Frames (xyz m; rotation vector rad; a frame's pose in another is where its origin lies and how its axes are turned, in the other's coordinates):
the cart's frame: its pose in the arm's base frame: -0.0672 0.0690 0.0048 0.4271 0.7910 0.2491
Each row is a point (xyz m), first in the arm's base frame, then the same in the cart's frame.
Working: the arm's base frame: its pose in the cart's frame: 0.0231 -0.0672 0.0652 -0.4271 -0.7910 -0.2491

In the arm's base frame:
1: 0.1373 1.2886 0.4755
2: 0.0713 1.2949 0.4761
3: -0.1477 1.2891 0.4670
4: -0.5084 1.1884 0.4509
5: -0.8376 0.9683 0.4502
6: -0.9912 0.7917 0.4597
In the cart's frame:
1: 0.2949 1.2855 0.1064
2: 0.2520 1.2952 0.0569
3: 0.1066 1.2984 -0.1072
4: -0.1661 1.2225 -0.3530
5: -0.4714 1.0460 -0.5332
6: -0.6475 0.9027 -0.5907

